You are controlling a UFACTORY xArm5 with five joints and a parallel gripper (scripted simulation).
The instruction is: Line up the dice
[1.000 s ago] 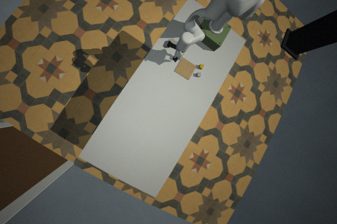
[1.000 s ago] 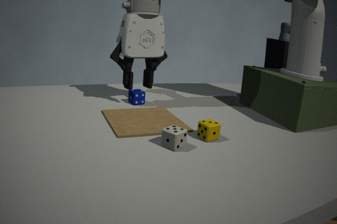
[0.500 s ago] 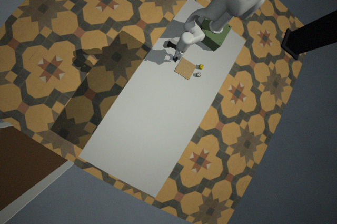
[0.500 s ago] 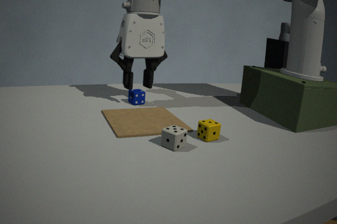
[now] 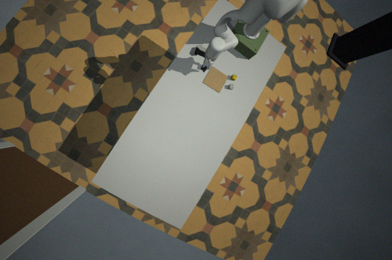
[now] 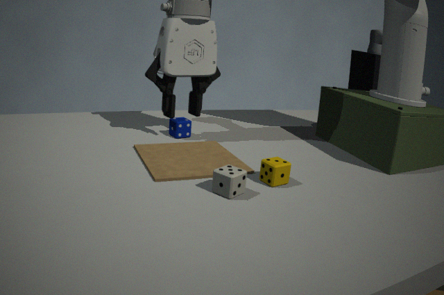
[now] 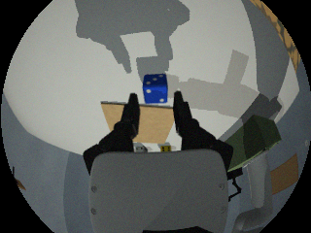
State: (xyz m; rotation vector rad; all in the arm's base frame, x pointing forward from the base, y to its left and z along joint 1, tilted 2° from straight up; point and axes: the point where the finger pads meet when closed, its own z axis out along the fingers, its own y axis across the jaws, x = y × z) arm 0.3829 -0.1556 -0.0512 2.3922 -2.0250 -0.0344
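My gripper is now 4 cm above the blue die. Also, from my hand: white die 2 cm ahead, 24 cm to the left, 4 cm below; then yellow die 6 cm behind, 22 cm to the left, 4 cm below; then tan mat 2 cm ahead, 12 cm to the left, 5 cm below.
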